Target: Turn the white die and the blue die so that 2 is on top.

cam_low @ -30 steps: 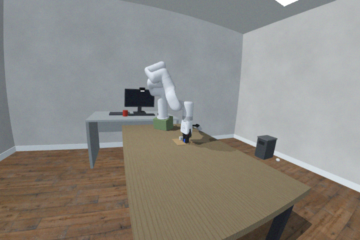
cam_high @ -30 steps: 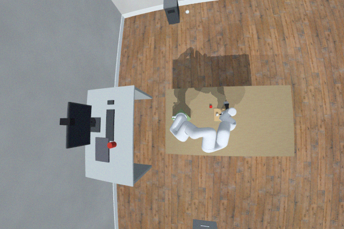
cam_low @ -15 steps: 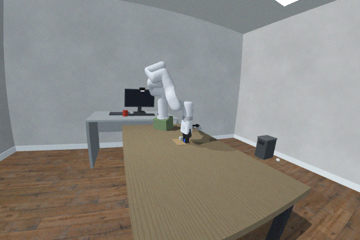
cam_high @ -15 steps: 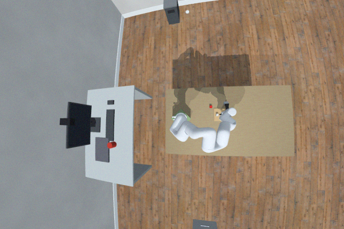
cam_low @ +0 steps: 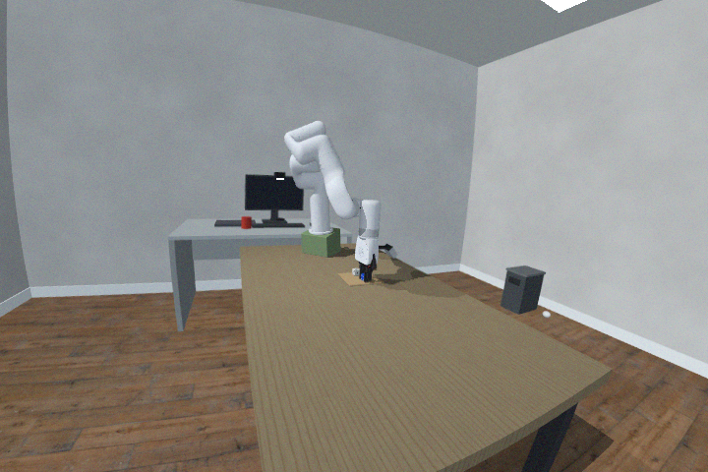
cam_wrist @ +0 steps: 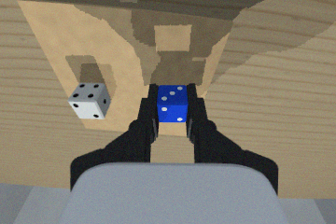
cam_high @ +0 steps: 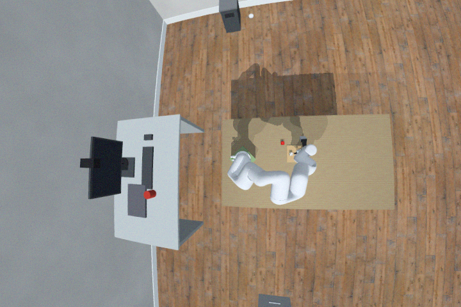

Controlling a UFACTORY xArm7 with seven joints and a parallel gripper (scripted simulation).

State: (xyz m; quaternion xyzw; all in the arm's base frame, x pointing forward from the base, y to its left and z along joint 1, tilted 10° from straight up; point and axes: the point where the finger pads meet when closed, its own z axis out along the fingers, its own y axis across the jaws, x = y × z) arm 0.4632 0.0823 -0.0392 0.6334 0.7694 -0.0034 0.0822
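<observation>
The blue die is 10 mm below my hand. The rest, counted from my hand: red die: 150 mm behind, 70 mm to the left, 20 mm below; white die: 70 mm behind, 10 mm to the right, 10 mm below; tan mat: 40 mm behind, 10 mm to the right, 30 mm below.
</observation>
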